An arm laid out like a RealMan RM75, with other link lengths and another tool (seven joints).
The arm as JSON. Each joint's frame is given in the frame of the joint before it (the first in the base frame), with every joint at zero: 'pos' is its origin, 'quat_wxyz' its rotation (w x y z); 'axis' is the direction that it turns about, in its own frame. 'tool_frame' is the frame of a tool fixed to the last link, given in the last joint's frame.
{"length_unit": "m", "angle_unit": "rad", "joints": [
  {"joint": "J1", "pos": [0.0, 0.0, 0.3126], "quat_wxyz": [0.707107, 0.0, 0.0, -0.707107], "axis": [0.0, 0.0, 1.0]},
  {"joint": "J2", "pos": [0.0, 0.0, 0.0], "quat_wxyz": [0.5, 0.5, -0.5, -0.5], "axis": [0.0, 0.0, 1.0]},
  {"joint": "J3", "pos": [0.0, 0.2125, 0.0], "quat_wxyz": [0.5, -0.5, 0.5, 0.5], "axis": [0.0, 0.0, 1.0]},
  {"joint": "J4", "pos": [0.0, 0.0, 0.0], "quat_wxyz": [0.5, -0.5, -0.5, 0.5], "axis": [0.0, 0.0, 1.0]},
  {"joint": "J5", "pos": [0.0, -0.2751, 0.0], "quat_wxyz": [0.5, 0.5, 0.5, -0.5], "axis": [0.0, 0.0, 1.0]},
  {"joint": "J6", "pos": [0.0, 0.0, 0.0], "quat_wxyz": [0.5, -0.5, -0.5, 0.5], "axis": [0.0, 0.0, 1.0]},
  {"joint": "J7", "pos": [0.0, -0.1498, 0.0], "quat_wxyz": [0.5, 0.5, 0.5, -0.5], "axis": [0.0, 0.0, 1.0]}
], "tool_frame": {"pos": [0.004, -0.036, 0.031], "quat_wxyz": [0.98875, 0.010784, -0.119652, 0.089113]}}
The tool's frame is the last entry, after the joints.
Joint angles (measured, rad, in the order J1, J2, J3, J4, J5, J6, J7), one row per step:
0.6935, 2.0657, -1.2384, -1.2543, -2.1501, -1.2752, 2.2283
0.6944, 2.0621, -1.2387, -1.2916, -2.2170, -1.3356, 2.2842
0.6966, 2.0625, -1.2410, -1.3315, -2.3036, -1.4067, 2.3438
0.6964, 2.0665, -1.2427, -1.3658, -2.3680, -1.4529, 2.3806
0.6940, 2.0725, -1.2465, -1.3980, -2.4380, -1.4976, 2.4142
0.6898, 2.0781, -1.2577, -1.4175, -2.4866, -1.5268, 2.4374
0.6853, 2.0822, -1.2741, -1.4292, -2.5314, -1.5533, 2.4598
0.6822, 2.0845, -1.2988, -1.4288, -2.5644, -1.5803, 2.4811
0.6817, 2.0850, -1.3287, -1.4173, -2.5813, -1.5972, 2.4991
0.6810, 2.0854, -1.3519, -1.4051, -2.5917, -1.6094, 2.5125
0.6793, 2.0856, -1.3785, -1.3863, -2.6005, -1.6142, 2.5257
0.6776, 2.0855, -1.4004, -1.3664, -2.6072, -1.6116, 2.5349
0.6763, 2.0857, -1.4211, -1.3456, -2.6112, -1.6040, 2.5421
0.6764, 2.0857, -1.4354, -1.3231, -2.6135, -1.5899, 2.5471
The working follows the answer.
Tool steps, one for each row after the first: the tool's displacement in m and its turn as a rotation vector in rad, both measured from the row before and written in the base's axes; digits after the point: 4 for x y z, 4 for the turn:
0.0037, -0.0049, 0.0021, -0.0215, -0.0597, -0.0308
0.0065, -0.0058, 0.0011, -0.0211, -0.0791, -0.0411
0.0038, -0.0039, 0.0023, -0.0037, -0.0568, -0.0254
0.0061, -0.0037, 0.0020, 0.0002, -0.0619, -0.0297
0.0051, -0.0035, -0.0012, -0.0036, -0.0459, -0.0225
0.0063, -0.0036, -0.0029, -0.0074, -0.0462, -0.0251
0.0067, -0.0050, -0.0068, -0.0219, -0.0431, -0.0270
0.0052, -0.0049, -0.0095, -0.0278, -0.0326, -0.0213
0.0047, -0.0040, -0.0078, -0.0230, -0.0239, -0.0182
0.0061, -0.0037, -0.0092, -0.0226, -0.0237, -0.0193
0.0060, -0.0024, -0.0078, -0.0157, -0.0187, -0.0152
0.0054, -0.0018, -0.0077, -0.0132, -0.0147, -0.0118
0.0050, -0.0002, -0.0063, -0.0057, -0.0087, -0.0097

Tool pose at each row, in the base's axes (x y z in m, rotation vector in rad; rounded; the steps above come from the unrounded poses):
0.0258, 0.4709, 0.0913, -2.4791, -1.3971, 0.1523
0.0295, 0.4660, 0.0934, -2.5410, -1.3868, 0.0880
0.0359, 0.4603, 0.0945, -2.6152, -1.3680, -0.0054
0.0398, 0.4564, 0.0968, -2.6547, -1.3538, -0.0814
0.0459, 0.4527, 0.0987, -2.6936, -1.3324, -0.1686
0.0509, 0.4492, 0.0976, -2.7244, -1.3163, -0.2319
0.0572, 0.4455, 0.0946, -2.7592, -1.2975, -0.2944
0.0639, 0.4405, 0.0878, -2.8057, -1.2816, -0.3455
0.0691, 0.4357, 0.0783, 2.8445, 1.2708, 0.3781
0.0738, 0.4316, 0.0705, 2.8218, 1.2361, 0.3932
0.0799, 0.4279, 0.0613, 2.7996, 1.2003, 0.4080
0.0859, 0.4256, 0.0535, 2.7836, 1.1726, 0.4208
0.0912, 0.4237, 0.0458, 2.7700, 1.1511, 0.4301
0.0963, 0.4236, 0.0395, 2.7649, 1.1347, 0.4366

